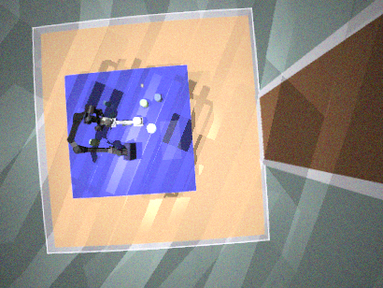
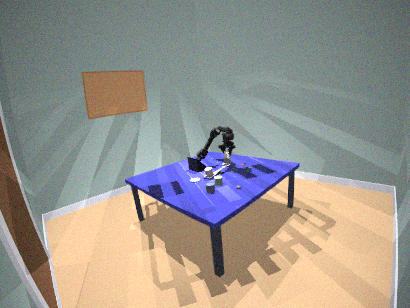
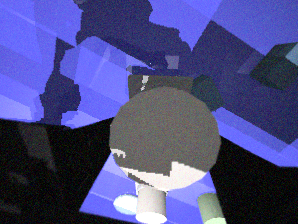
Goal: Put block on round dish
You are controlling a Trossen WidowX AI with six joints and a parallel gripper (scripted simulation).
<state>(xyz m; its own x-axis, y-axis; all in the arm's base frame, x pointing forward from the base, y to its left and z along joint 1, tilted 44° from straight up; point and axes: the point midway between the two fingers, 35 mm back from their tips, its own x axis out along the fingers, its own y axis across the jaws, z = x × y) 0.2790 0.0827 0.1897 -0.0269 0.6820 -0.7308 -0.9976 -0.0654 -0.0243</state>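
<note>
Now: gripper tip 60 mm above the grey block and 10 mm to the left of it. Round my gripper tip: pale cup (20 mm to the left); then balance beam (130 mm to the right, 110 mm below, 20 mm ahead); then red piece (200 mm to the left, 140 mm below, 20 mm ahead).
</note>
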